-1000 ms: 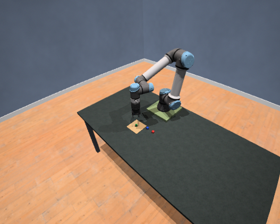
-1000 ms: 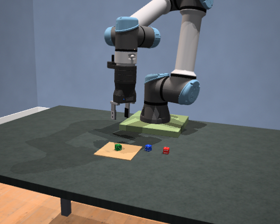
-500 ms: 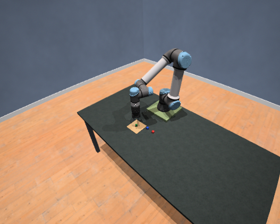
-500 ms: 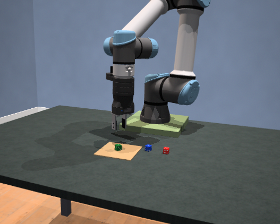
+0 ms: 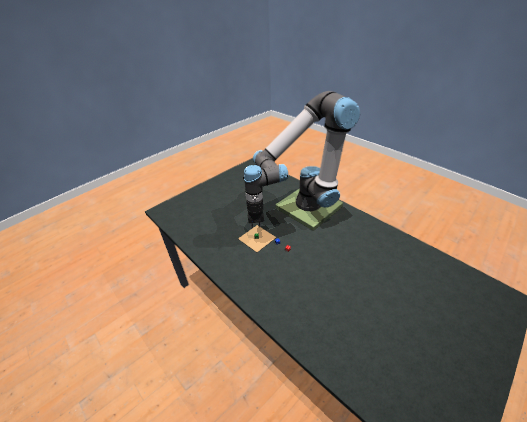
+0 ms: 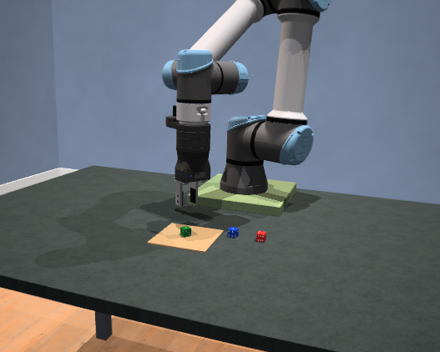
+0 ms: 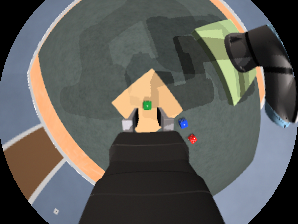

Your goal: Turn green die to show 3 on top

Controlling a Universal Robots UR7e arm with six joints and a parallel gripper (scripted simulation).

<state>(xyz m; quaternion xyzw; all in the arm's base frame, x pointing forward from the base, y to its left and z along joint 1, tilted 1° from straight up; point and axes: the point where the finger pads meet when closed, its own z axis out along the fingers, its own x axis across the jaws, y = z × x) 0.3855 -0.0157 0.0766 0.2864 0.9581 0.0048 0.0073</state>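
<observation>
Now: the green die 9 cm below my hand. Also, from my hand: red die 6 cm behind, 17 cm to the left, 9 cm below; tan mat 10 cm below; blue die 5 cm behind, 10 cm to the left, 9 cm below.
</observation>
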